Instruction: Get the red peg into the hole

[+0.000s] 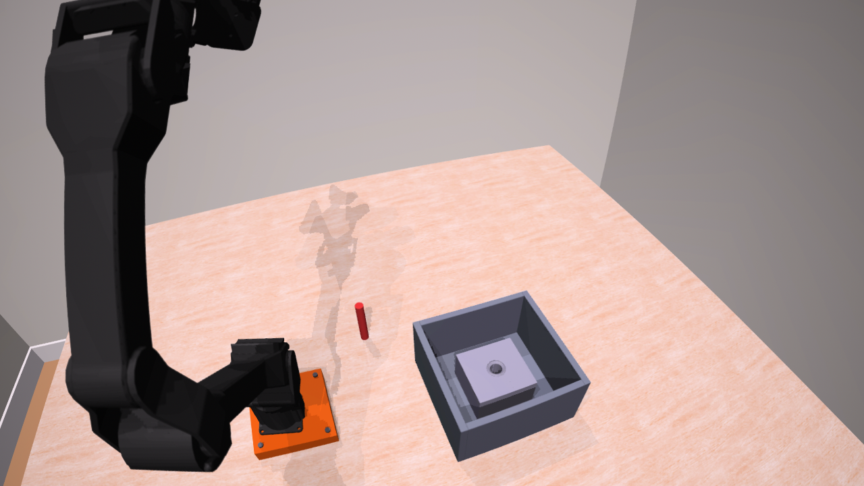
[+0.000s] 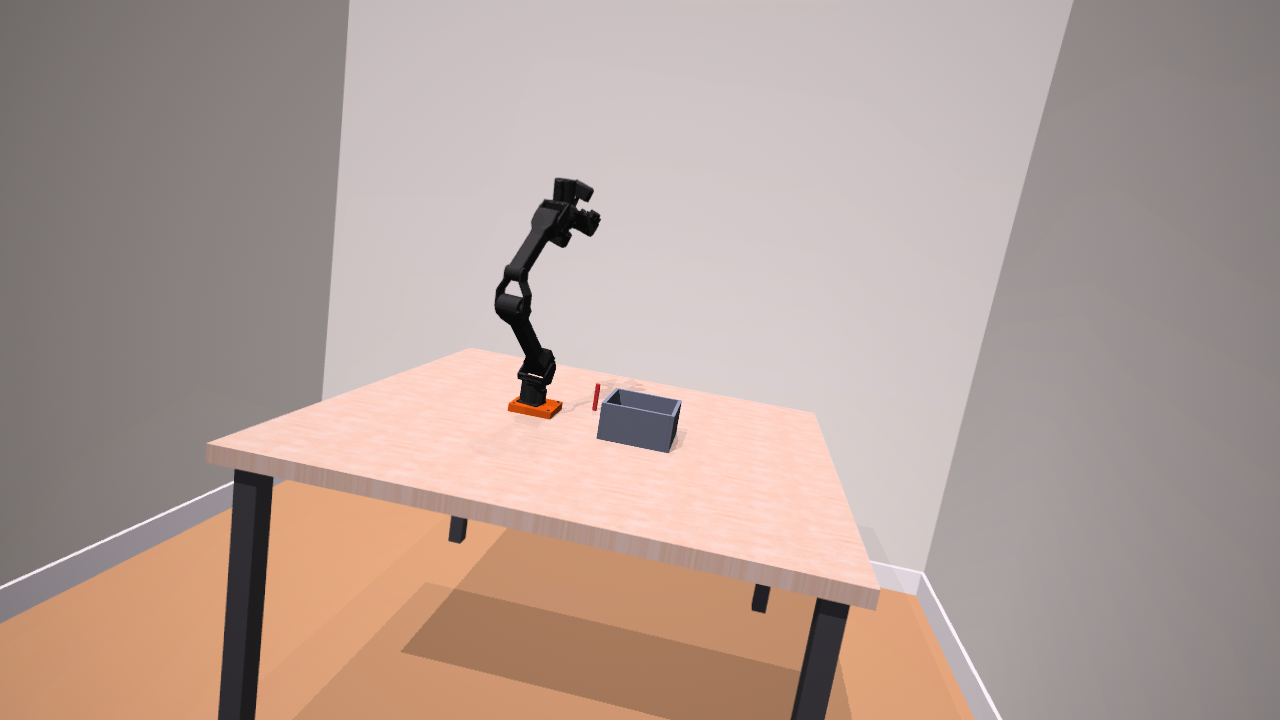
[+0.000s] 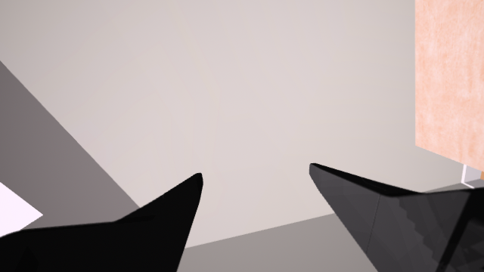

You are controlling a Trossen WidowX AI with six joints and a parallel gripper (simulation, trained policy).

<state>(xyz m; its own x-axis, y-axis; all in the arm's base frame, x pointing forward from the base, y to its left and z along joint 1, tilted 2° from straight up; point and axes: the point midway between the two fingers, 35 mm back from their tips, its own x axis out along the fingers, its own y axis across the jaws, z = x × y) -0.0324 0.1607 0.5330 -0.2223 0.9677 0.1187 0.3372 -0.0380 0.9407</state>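
The red peg is 160 mm ahead of my gripper tip, 40 mm to the right of it and 520 mm below it. The rest, counted from my gripper tip: plate 350 mm ahead, 180 mm to the right, 520 mm below; grey box 350 mm ahead, 180 mm to the right, 540 mm below.
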